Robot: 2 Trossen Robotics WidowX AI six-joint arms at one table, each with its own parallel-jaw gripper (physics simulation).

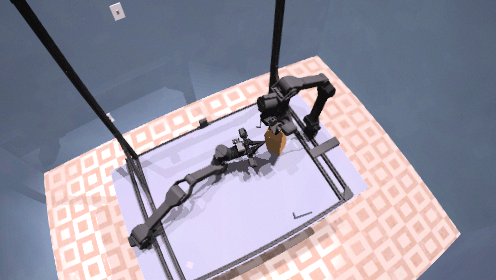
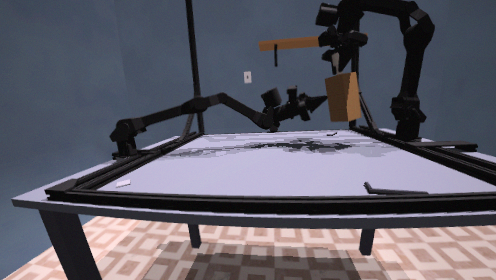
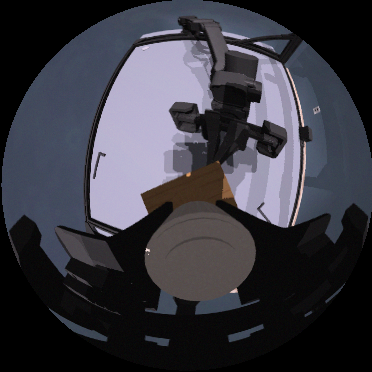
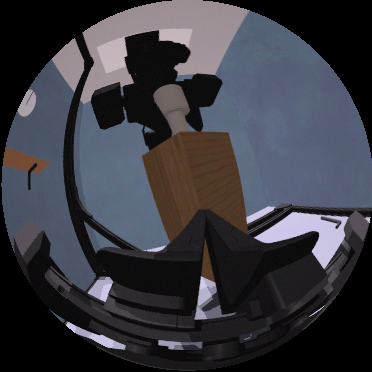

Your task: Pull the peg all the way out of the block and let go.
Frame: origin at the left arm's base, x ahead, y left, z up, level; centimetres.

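Seen in the pictures: left gripper, fingertip midpoint: (image 1: 273, 132) (image 2: 336, 73) (image 3: 193, 206) (image 4: 185, 132); right gripper, fingertip midpoint: (image 1: 265, 141) (image 2: 327, 96) (image 4: 203, 214); left arm's base, origin of the base link: (image 1: 310, 131) (image 2: 406, 137); right arm's base, origin of the base link: (image 1: 145, 241) (image 2: 128, 154) (image 3: 188, 30).
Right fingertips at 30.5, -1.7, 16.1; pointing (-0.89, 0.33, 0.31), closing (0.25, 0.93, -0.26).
Observation:
Offsets run from my right fingertips to a thing's top centre, as dx, dy, dz. Level surfaces: height alone.
The wooden block {-5.0, +1.6, +7.9} (image 1: 275, 142) (image 2: 342, 97) (image 3: 182, 189) (image 4: 212, 175) is in the air above the table, slightly tilted. The grey peg {-3.7, +1.2, +14.7} (image 2: 335, 63) (image 3: 200, 255) (image 4: 172, 102) stands in its top face; its wide head and part of the shaft show, the lower end is hidden in the block. My left gripper (image 2: 337, 66) (image 3: 193, 206) is shut on the peg from above. My right gripper (image 1: 263, 143) (image 2: 326, 97) (image 4: 203, 214) is shut with nothing between its fingers. Its tips are together at the block's side; whether they touch it is unclear.
The white table top {dz -18.0} (image 1: 240, 215) (image 2: 250, 175) lies below, framed by black rails (image 2: 275, 204). A thin black angled piece {+0.8, +35.0, -17.2} (image 1: 302, 215) (image 2: 395, 190) lies near the front rail. A small white piece {+59.3, +27.4, -17.7} (image 1: 189, 264) (image 2: 123, 183) lies at the front left.

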